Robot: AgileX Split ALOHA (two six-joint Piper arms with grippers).
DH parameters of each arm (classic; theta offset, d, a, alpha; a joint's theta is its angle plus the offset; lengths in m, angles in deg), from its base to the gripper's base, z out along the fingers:
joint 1: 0 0.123 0 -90
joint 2: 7.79 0 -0.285 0
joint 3: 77.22 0 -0.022 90
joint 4: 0 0.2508 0 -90
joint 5: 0 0 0.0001 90
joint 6: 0 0.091 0 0
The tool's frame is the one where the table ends.
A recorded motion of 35 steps. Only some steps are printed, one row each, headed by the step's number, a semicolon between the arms.
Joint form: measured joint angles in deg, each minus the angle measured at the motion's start. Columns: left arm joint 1, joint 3, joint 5, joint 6, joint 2, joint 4; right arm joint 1, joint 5, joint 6, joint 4, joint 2, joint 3.
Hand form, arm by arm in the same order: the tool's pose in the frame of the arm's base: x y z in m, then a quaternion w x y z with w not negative. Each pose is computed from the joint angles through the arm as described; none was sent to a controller.
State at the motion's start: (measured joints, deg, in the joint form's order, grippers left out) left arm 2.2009 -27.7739 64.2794 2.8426 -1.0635 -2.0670; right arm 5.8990 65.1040 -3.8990 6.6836 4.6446 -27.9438
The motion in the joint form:
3: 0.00 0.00 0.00 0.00 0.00 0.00; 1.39 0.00 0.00 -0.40 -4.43 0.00
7: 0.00 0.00 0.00 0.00 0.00 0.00; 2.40 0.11 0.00 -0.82 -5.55 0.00
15: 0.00 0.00 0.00 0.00 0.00 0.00; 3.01 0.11 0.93 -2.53 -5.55 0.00
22: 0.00 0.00 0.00 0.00 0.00 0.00; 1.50 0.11 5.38 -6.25 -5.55 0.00
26: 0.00 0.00 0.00 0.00 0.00 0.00; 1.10 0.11 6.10 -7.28 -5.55 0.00
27: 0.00 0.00 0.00 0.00 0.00 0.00; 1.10 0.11 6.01 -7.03 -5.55 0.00
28: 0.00 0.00 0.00 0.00 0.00 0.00; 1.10 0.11 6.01 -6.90 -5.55 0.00
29: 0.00 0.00 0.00 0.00 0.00 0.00; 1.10 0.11 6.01 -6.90 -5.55 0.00
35: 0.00 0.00 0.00 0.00 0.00 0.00; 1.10 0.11 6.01 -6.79 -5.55 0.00
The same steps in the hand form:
3: -0.0085 -0.0033 0.2681 0.49681 0.00613 0.86783 0.00387; -0.0077 0.0081 0.2684 0.47932 -0.08901 0.87039 0.06889
7: -0.0085 -0.0033 0.2681 0.49681 0.00613 0.86783 0.00387; -0.0106 0.0070 0.2680 0.48662 -0.09654 0.86546 0.06972
15: -0.0085 -0.0033 0.2681 0.49681 0.00613 0.86783 0.00387; -0.0102 0.0045 0.2678 0.48672 -0.09301 0.86642 0.06143
22: -0.0085 -0.0033 0.2681 0.49681 0.00613 0.86783 0.00387; -0.0092 -0.0006 0.2676 0.48781 -0.04531 0.87078 0.04166
26: -0.0085 -0.0033 0.2681 0.49681 0.00613 0.86783 0.00387; -0.0091 -0.0020 0.2676 0.48841 -0.03609 0.87120 0.03409
27: -0.0085 -0.0033 0.2681 0.49681 0.00613 0.86783 0.00387; -0.0091 -0.0016 0.2676 0.48827 -0.03694 0.87117 0.03588
28: -0.0085 -0.0033 0.2681 0.49681 0.00613 0.86783 0.00387; -0.0091 -0.0014 0.2676 0.48818 -0.03703 0.87117 0.03700
29: -0.0085 -0.0033 0.2681 0.49681 0.00613 0.86783 0.00387; -0.0091 -0.0014 0.2676 0.48818 -0.03703 0.87117 0.03700
35: -0.0085 -0.0033 0.2681 0.49681 0.00613 0.86783 0.00387; -0.0092 -0.0013 0.2676 0.48810 -0.03711 0.87117 0.03796

